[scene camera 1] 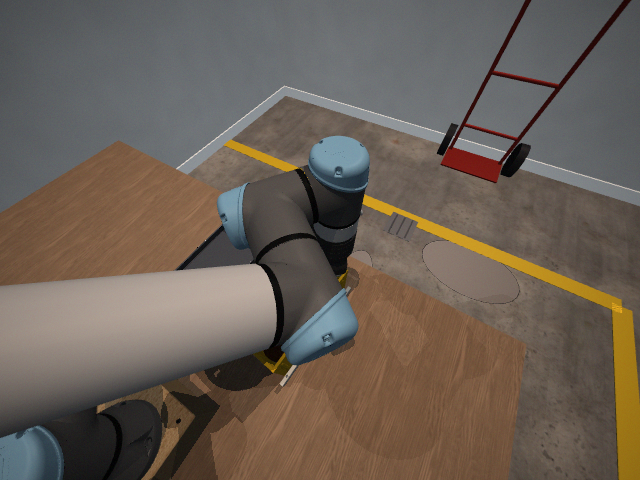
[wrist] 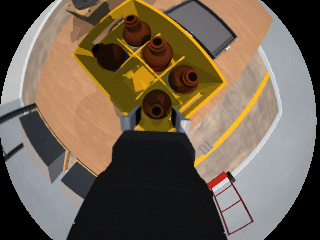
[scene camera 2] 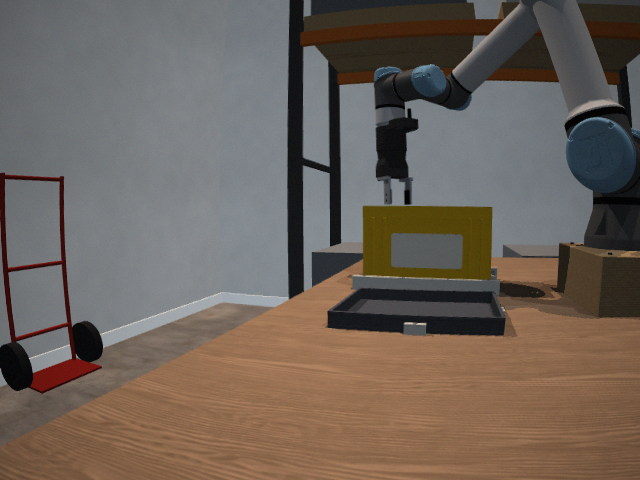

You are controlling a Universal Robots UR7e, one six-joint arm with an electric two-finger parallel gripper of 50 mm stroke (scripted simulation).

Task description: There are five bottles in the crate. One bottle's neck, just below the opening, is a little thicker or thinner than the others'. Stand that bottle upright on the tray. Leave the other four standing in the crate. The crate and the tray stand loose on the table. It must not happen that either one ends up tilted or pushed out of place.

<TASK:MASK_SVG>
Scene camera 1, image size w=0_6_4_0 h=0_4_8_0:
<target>dark tray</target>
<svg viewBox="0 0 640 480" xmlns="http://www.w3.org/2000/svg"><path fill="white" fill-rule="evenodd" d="M249 248L239 250L233 246L222 224L174 271L255 264Z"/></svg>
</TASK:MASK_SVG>
